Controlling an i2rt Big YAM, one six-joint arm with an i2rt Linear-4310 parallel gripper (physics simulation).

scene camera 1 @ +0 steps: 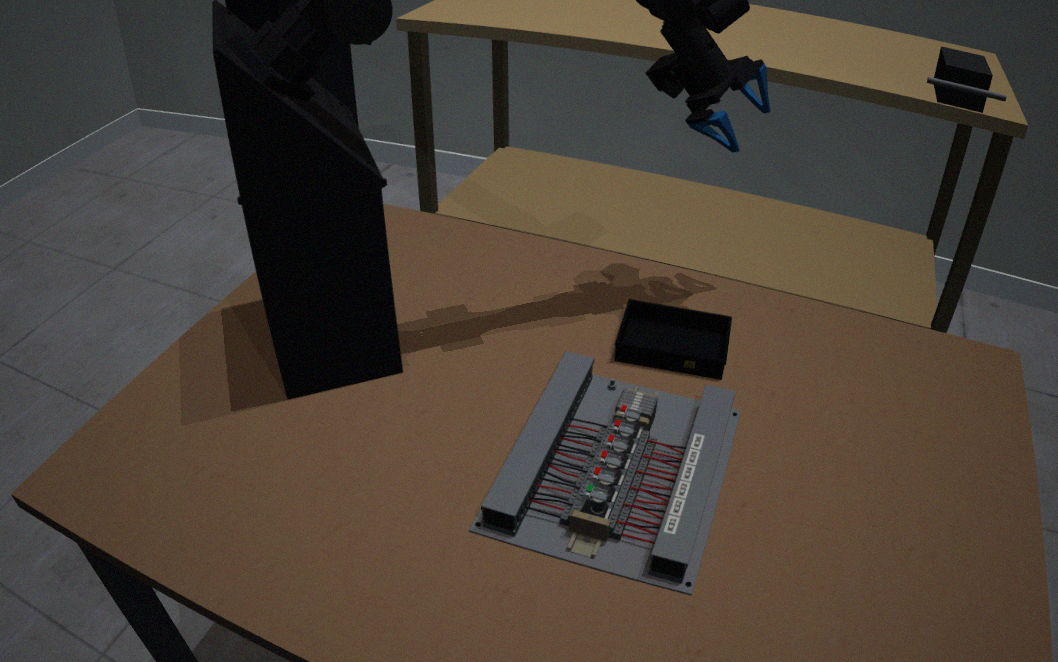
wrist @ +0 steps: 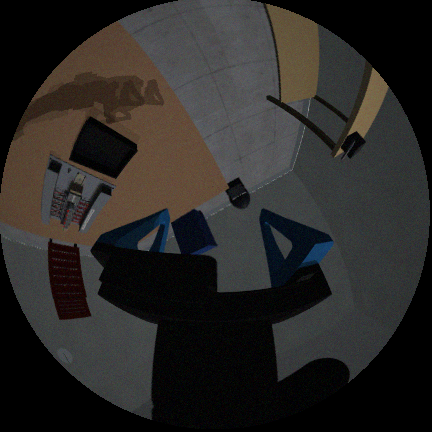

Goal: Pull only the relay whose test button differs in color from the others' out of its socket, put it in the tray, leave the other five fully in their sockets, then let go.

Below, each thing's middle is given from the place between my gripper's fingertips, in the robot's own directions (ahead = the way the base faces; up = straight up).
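My hand: 45 cm left of the grey panel (scene camera 1: 628, 557), 3 cm short of it, 29 cm above it. Beige end block (scene camera 1: 597, 527): from my hand, far to the right, a bit ahead, far below.
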